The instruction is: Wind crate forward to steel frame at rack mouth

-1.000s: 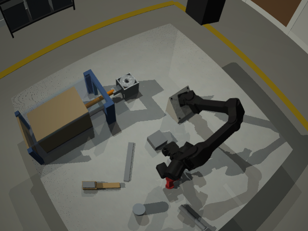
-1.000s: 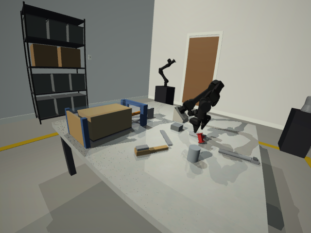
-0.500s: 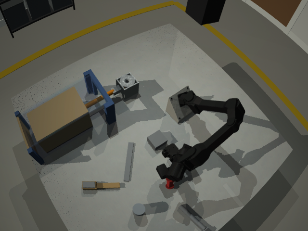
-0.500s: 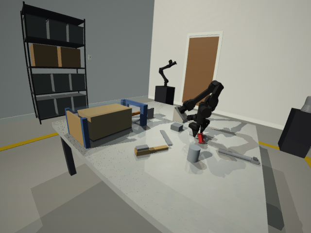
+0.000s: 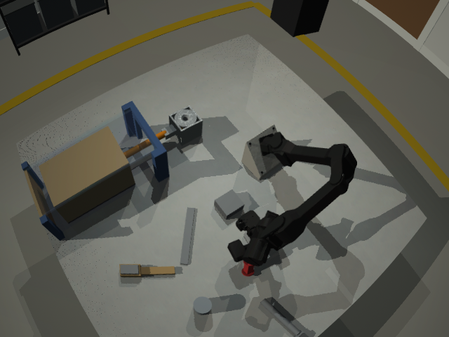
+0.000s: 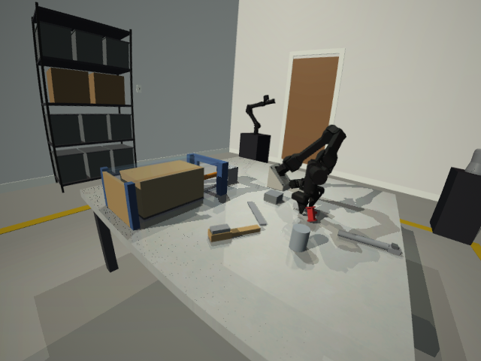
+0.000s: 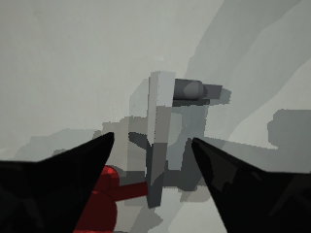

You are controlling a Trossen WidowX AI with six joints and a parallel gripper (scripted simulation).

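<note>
The winch handle lies 10 mm to the left of my gripper tip, 10 mm ahead of it and 10 mm above it. Round my gripper tip: red knob (50 mm to the left, 40 mm ahead, 20 mm above); grey block (170 mm to the right, 10 mm behind, 10 mm above); flat grey bar (160 mm ahead, 150 mm to the right, 10 mm below).
</note>
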